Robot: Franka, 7 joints.
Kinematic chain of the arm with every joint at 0, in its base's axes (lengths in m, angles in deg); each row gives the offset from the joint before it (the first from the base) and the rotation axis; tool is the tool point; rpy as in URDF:
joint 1: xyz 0 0 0.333 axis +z
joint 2: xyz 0 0 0 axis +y
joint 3: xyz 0 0 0.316 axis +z
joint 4: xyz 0.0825 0 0 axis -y
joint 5: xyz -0.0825 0 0.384 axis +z
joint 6: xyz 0 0 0 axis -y
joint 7: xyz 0.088 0 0 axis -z
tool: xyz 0 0 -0.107 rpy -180 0 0
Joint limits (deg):
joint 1: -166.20..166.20
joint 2: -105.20..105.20
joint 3: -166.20..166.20
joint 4: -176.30..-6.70
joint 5: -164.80..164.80
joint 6: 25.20..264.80
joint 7: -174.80..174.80
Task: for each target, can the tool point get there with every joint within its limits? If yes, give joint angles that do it. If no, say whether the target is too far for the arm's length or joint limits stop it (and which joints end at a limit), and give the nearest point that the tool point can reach.
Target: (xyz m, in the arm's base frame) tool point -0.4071 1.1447 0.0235
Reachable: no: too far | nearest point -0.2786 0.7833 0.1212 | short by 0.396 m
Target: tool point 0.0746 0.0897 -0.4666
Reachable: no: joint limits stop it (at a limit: joint 2) | nearest point 0.0952 0.1145 -0.3435 | short by 0.127 m
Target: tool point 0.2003 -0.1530 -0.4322
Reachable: no: joint limits stop it (at a limit: joint 2) | nearest point 0.2033 -0.1553 -0.3601 | short by 0.072 m
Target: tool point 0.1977 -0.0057 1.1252
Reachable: yes | joints -89.94 -8.08 35.05 -32.98 -55.30 196.64 71.92
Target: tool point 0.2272 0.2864 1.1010
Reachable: yes | joints -83.37 -3.60 132.25 -38.70 52.88 150.42 136.13
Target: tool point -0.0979 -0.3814 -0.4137
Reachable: no: joint limits stop it (at a limit: joint 2) | nearest point -0.0950 -0.3700 -0.3515 | short by 0.063 m
